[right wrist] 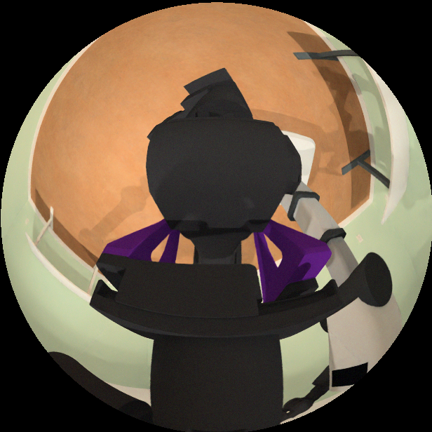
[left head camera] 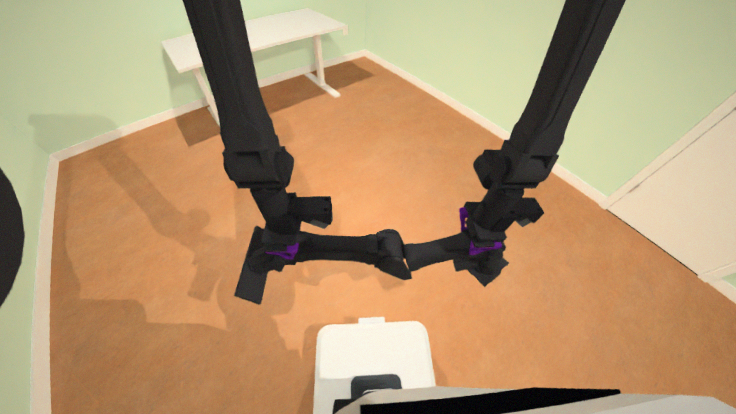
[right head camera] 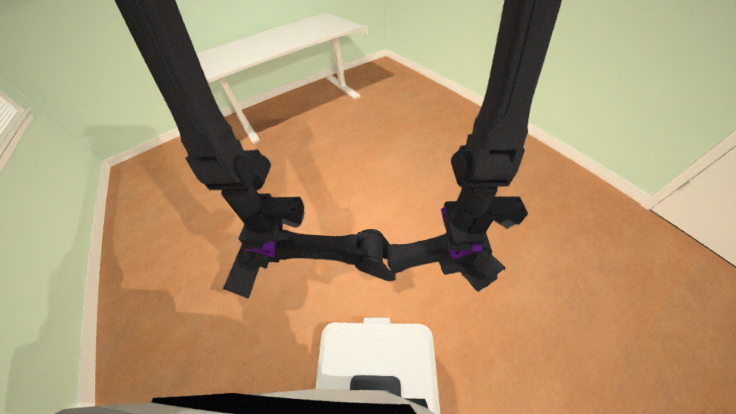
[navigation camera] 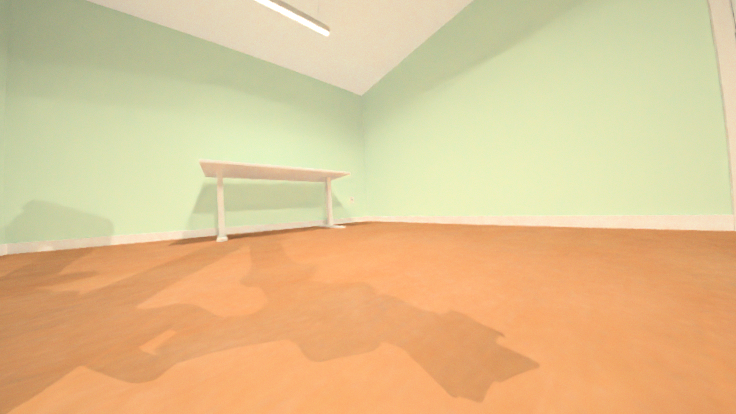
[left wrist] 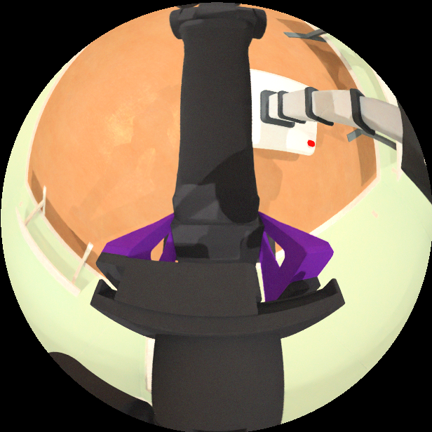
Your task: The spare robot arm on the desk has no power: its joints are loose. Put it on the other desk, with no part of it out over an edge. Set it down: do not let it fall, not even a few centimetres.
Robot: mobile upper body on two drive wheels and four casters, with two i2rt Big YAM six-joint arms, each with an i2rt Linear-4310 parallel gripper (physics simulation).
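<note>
The black spare arm [left head camera: 339,248] [right head camera: 319,246] [left wrist: 215,125] [right wrist: 220,170] hangs roughly level above the floor between my two grippers, slightly bent at its middle joint. My left gripper [left head camera: 282,249] [right head camera: 262,248] [left wrist: 217,217] is shut on its left part, with a flat dark end piece sticking out beyond. My right gripper [left head camera: 483,247] [right head camera: 464,250] [right wrist: 216,218] is shut on its right part, near an angular end piece. The white desk with white legs [left head camera: 288,30] [right head camera: 277,43] [navigation camera: 272,172] stands away at the wall, back left of the head views.
My white base [left head camera: 373,350] [right head camera: 378,355] is below the held arm. A dark-legged desk [right wrist: 397,125] shows at the right edge of the right wrist view. A door [left head camera: 684,200] is at the right. The white-legged desk stands near a room corner. Shadows fall on the orange floor [navigation camera: 591,308].
</note>
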